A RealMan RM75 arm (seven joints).
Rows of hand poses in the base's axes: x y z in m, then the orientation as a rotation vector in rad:
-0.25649, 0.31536, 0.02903, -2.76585, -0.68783, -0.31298
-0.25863, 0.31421, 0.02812, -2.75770, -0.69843, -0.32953
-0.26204, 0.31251, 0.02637, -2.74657, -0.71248, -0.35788
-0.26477, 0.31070, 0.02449, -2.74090, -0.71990, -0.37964
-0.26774, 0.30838, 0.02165, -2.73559, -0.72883, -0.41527
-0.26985, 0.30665, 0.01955, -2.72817, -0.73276, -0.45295
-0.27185, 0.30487, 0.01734, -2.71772, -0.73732, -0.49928
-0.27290, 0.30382, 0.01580, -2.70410, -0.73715, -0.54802
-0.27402, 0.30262, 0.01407, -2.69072, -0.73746, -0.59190
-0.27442, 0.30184, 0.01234, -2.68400, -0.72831, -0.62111
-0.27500, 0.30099, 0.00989, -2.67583, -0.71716, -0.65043
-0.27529, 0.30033, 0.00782, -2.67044, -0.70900, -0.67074
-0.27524, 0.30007, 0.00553, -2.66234, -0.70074, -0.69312
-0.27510, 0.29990, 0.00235, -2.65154, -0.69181, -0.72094
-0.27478, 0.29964, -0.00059, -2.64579, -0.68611, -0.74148
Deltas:
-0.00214, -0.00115, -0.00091, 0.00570, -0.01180, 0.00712
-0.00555, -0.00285, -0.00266, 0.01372, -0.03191, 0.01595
-0.00828, -0.00466, -0.00454, 0.01796, -0.04728, 0.01981
-0.01125, -0.00698, -0.00738, 0.02179, -0.07253, 0.02300
-0.01336, -0.00871, -0.00948, 0.02873, -0.09834, 0.02330
-0.01536, -0.01049, -0.01169, 0.03795, -0.13006, 0.02377
-0.01641, -0.01154, -0.01323, 0.05087, -0.16272, 0.02171
-0.01753, -0.01274, -0.01496, 0.06276, -0.19233, 0.02037
-0.01793, -0.01352, -0.01669, 0.07114, -0.21105, 0.01288
-0.01851, -0.01437, -0.01914, 0.08118, -0.22959, 0.00442
-0.01880, -0.01503, -0.02121, 0.08783, -0.24246, -0.00182
-0.01875, -0.01529, -0.02350, 0.09680, -0.25667, -0.00771
-0.01861, -0.01546, -0.02668, 0.10800, -0.27459, -0.01404
-0.01829, -0.01572, -0.02962, 0.11375, -0.28813, -0.01873

